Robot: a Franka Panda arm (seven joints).
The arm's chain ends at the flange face. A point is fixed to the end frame.
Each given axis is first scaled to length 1.
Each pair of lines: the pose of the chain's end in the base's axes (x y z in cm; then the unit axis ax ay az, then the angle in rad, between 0 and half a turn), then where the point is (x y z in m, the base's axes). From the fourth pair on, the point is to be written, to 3 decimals.
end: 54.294 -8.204 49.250 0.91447 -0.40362 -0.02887 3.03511
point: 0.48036 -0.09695 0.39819
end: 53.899 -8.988 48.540 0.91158 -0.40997 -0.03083 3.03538
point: 0.47593 -0.10380 0.39126
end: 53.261 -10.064 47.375 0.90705 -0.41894 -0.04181 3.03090
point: 0.46730 -0.11285 0.38092
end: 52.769 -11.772 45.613 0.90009 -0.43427 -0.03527 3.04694
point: 0.464 -0.127 0.362
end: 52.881 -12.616 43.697 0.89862 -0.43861 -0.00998 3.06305
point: 0.470 -0.136 0.340
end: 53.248 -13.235 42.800 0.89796 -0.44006 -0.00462 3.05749
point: 0.474 -0.143 0.330
